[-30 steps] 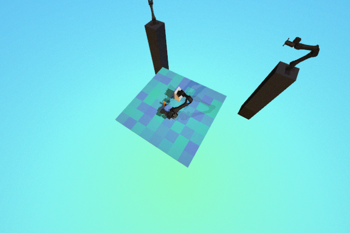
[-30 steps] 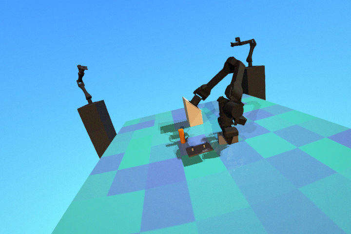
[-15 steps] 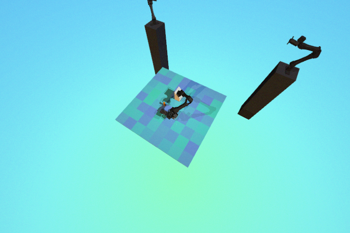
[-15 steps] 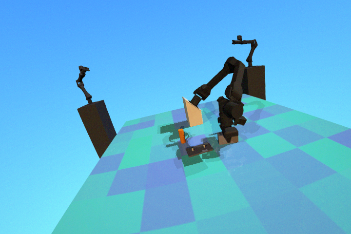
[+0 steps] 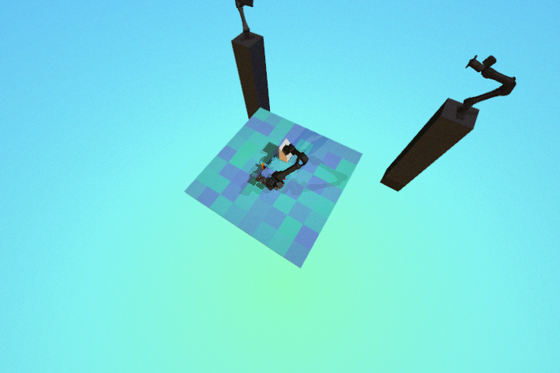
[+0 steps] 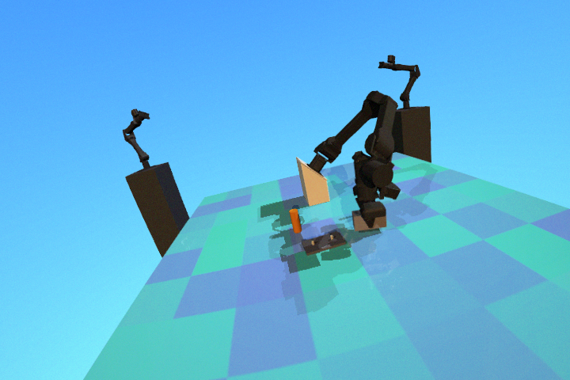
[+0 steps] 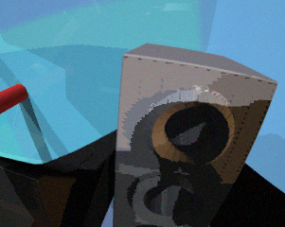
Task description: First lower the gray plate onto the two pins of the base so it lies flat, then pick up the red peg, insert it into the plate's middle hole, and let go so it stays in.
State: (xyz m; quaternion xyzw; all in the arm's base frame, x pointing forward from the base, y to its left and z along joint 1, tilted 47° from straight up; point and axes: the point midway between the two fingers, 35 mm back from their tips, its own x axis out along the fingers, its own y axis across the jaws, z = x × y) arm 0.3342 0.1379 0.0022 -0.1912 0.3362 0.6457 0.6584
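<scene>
The dark base is 15 cm to the right of my gripper tip, 1 cm below it and 1 cm ahead of it. Round my gripper tip: red peg 11 cm behind, 2 cm to the left, 2 cm above; then gray plate 3 cm above; then orange cylinder 22 cm to the right, 10 cm behind, 2 cm above.
</scene>
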